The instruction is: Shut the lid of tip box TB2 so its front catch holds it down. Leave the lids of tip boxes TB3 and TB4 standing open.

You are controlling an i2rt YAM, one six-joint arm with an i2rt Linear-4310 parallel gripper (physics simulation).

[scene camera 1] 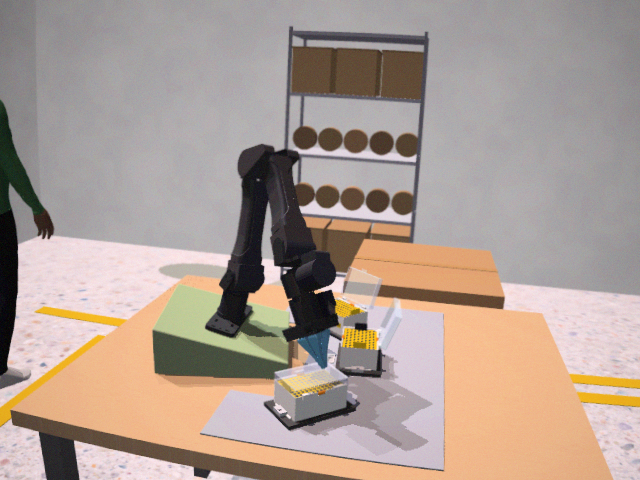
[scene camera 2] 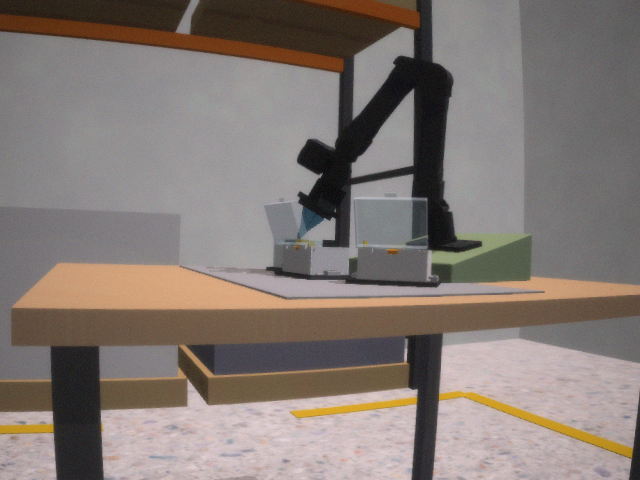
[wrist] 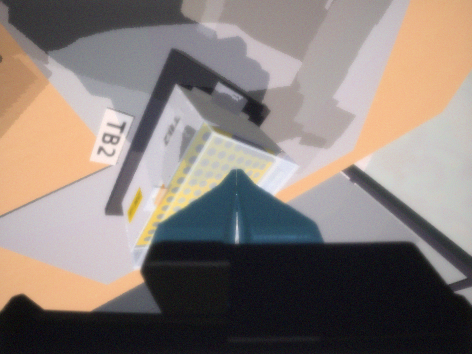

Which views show the gripper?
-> Scene camera 1, scene camera 2 and the wrist view: all of them.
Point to a grey mat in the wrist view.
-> At 318, 74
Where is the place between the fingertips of the gripper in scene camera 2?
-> At 298, 238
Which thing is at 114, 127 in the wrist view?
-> A label.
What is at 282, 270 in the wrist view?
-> The gripper.
